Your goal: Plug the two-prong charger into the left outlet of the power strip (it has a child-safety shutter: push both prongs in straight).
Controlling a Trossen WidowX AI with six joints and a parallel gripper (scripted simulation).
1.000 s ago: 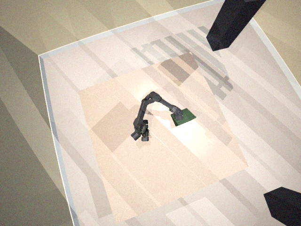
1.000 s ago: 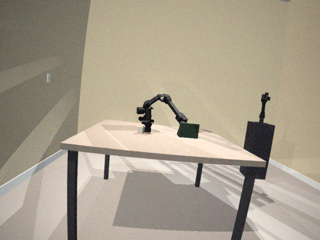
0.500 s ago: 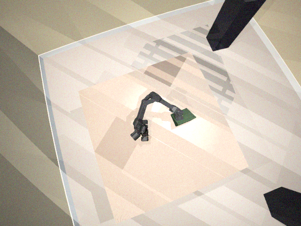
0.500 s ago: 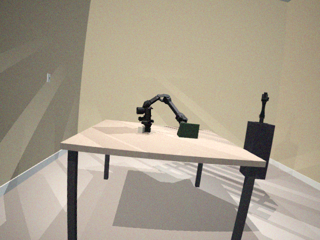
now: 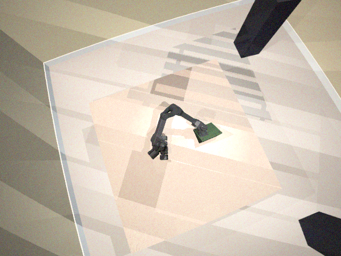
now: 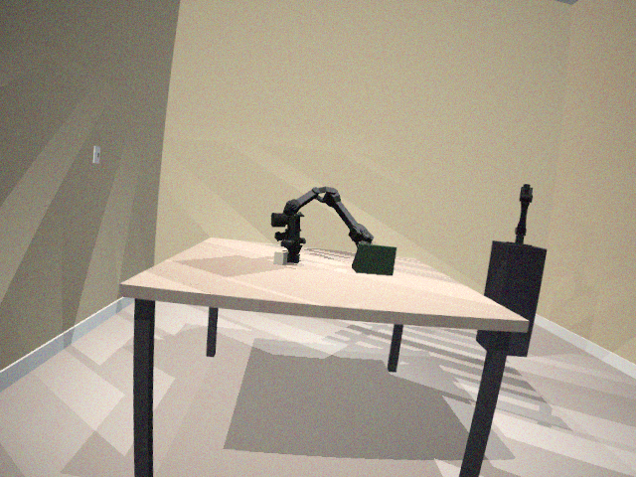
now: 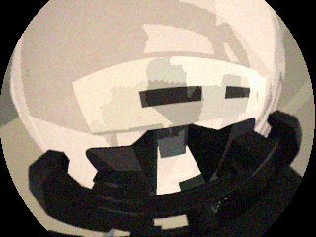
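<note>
My gripper tip is 2 cm short of the dark charger and 1 cm below it.
</note>
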